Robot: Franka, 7 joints.
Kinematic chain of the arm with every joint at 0, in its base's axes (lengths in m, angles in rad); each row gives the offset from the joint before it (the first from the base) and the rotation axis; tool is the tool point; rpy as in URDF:
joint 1: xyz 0 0 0.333 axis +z
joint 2: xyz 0 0 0 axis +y
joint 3: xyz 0 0 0.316 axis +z
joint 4: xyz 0.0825 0 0 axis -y
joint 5: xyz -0.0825 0 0.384 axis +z
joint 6: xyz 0 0 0 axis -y
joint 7: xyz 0.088 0 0 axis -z
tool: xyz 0 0 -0.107 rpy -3.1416 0 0
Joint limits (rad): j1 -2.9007..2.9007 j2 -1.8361..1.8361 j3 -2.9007..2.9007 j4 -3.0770..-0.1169 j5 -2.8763..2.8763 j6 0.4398..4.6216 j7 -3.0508..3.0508
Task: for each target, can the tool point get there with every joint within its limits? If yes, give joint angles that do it. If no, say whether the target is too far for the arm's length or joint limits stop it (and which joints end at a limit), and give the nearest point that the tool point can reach.
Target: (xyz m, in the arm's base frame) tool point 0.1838 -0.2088 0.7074
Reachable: yes | joints -1.8962 -1.0009 0.7434 -2.5852 0.6774 3.9769 -1.7448
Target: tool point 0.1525 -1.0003 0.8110
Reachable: no: too far | nearest point 0.1169 -0.7668 0.6994 | short by 0.261 m
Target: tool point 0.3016 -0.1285 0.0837
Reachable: yes | joints -0.8108 0.5266 0.4200 -2.4671 -0.5138 1.8536 0.1253
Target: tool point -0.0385 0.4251 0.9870
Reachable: yes | joints 1.1959 -0.2288 0.3936 -1.2548 -1.3105 2.2844 -2.1715
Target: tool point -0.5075 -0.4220 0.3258
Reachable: yes | joints -1.7673 1.2080 -1.3984 -1.1632 0.9797 0.9507 -1.7621
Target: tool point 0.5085 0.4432 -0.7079
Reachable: no: too far | nearest point 0.3765 0.3282 -0.3148 | short by 0.430 m
